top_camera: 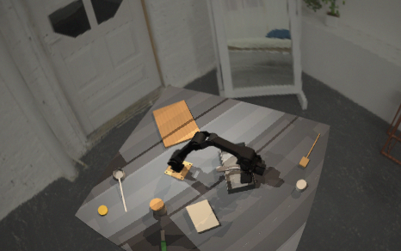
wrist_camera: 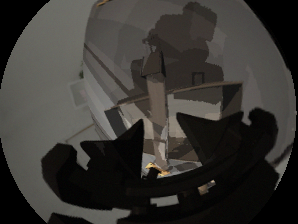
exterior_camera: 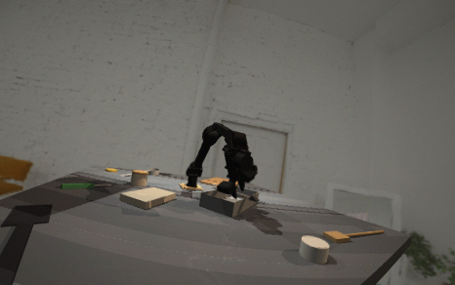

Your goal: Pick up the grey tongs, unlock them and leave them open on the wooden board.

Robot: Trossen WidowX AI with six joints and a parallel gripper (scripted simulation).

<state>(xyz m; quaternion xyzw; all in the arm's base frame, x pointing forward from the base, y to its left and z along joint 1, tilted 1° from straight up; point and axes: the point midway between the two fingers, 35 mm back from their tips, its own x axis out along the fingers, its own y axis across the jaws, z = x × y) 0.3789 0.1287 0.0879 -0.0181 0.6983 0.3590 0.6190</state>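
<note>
My gripper tip is 50 mm past the metal roasting tin and 30 mm above it. Round my gripper tip: wooden board: 600 mm behind, 140 mm to the left, 50 mm below; then white cylinder: 350 mm ahead, 40 mm to the left, 40 mm below.
</note>
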